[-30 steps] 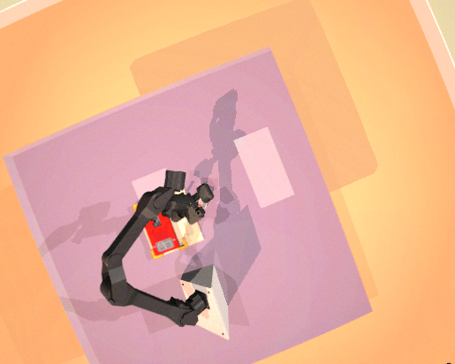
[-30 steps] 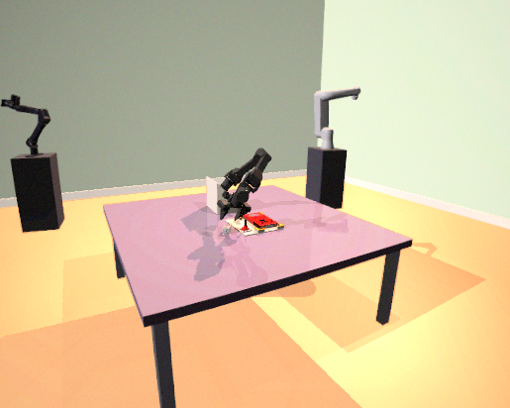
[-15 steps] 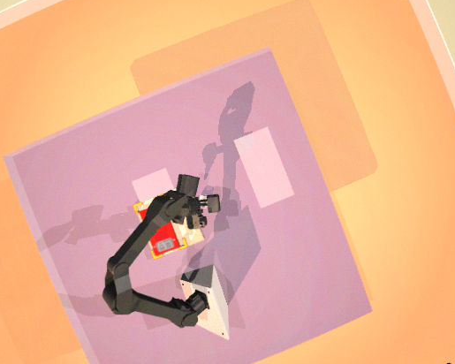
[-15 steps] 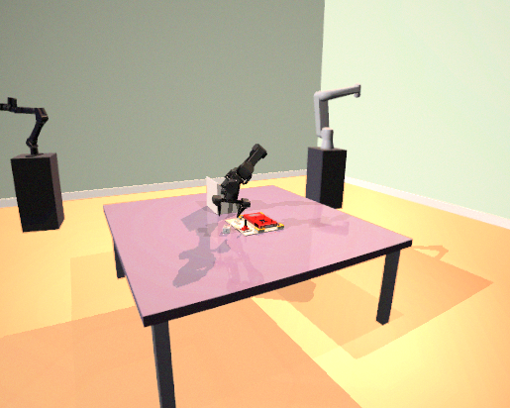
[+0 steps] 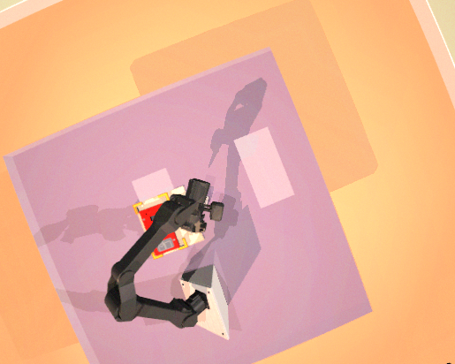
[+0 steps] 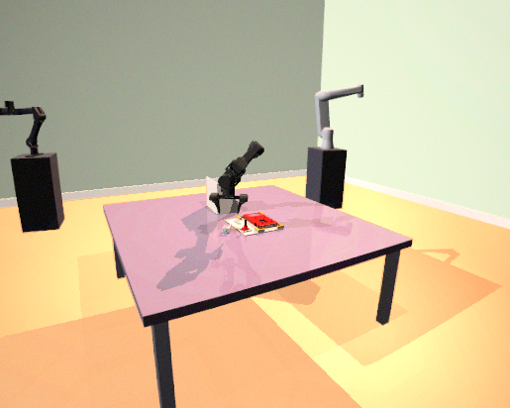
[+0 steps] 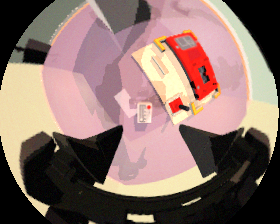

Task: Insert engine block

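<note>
My gripper tip is now 10 mm past the engine block, 10 mm to the left of it and 80 mm above it.
</note>
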